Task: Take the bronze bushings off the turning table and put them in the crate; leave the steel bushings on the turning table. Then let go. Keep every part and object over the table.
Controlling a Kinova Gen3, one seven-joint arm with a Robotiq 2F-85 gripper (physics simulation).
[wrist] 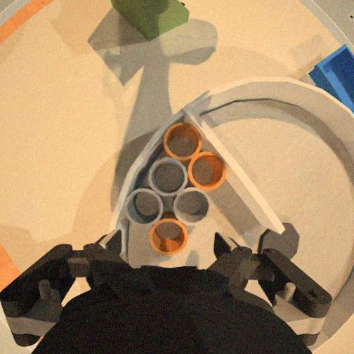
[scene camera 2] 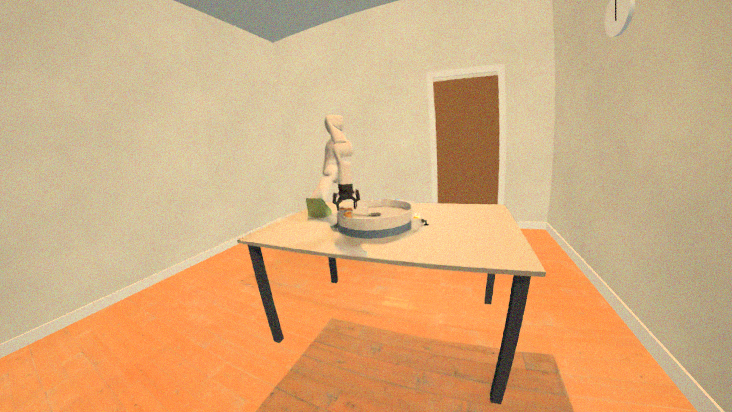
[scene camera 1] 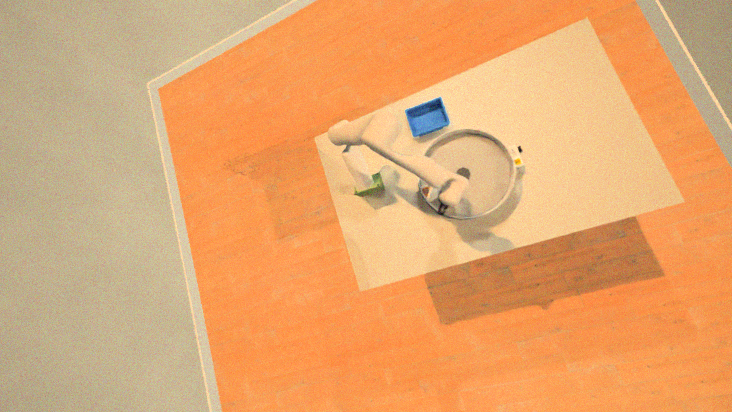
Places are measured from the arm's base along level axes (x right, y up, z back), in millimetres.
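Where they show: gripper, between the fingertips: (scene camera 2: 347, 210); arm's base, origin of its link: (scene camera 2: 316, 203) (scene camera 1: 365, 184).
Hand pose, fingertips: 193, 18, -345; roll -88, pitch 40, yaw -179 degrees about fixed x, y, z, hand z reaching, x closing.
Observation:
Each offset is from my fingertips to the centre of the thing, as dx, dy, dz. "*": to the spot under its first point.
The turning table (scene camera 1: 513, 174) (scene camera 2: 379, 224) (wrist: 270, 86) is a round pale tray with a rim. In the wrist view, several upright bushings cluster in its wedge between the rim and a straight divider. One bronze bushing (wrist: 182, 128) is at the wedge's tip, another bronze bushing (wrist: 218, 172) near the divider, and a third bronze bushing (wrist: 170, 245) nearest the gripper. Steel bushings (wrist: 168, 160) (wrist: 144, 190) (wrist: 206, 207) stand between them. My gripper (scene camera 1: 442, 208) (scene camera 2: 346, 205) (wrist: 167, 241) is open and empty, above the turning table, its fingertips either side of the third bronze bushing in the wrist view. The blue crate {-434, -79, -46} (scene camera 1: 427, 118) (wrist: 327, 75) shows no bushings.
A dark round knob {* -105, -43, -120} (scene camera 1: 463, 172) (wrist: 280, 241) sits at the turning table's centre, beside the divider's end (wrist: 245, 175). A green object (scene camera 1: 376, 184) (scene camera 2: 317, 208) (wrist: 155, 17) stands near the arm's base. A small white box with a yellow patch {-107, -76, -351} (scene camera 1: 517, 156) adjoins the turning table's outer side.

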